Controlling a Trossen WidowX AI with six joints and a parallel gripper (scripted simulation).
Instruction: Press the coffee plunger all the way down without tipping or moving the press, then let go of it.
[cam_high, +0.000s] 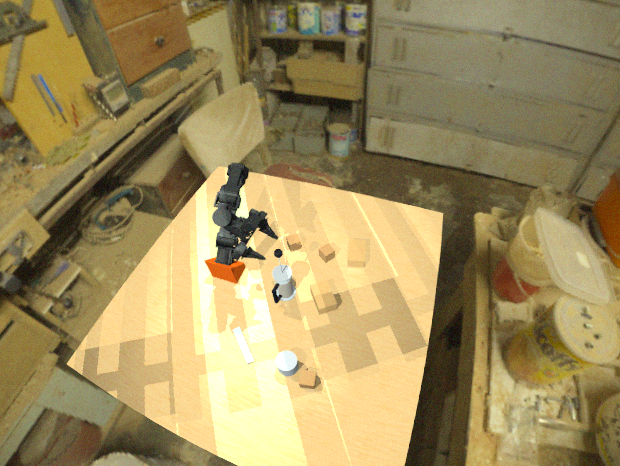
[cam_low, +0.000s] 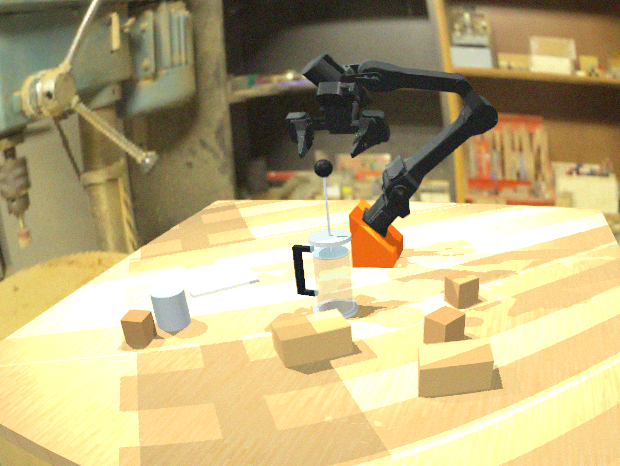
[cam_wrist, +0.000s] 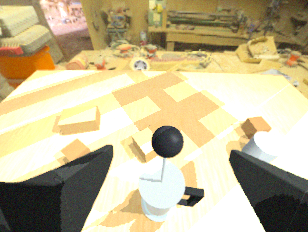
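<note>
Now: the glass coffee press 150 mm below my gripper tip, 20 mm to the right of it and 20 mm ahead of it. Also, from my gripper tip: white bar 270 mm below, 250 mm to the right, 80 mm behind.
</note>
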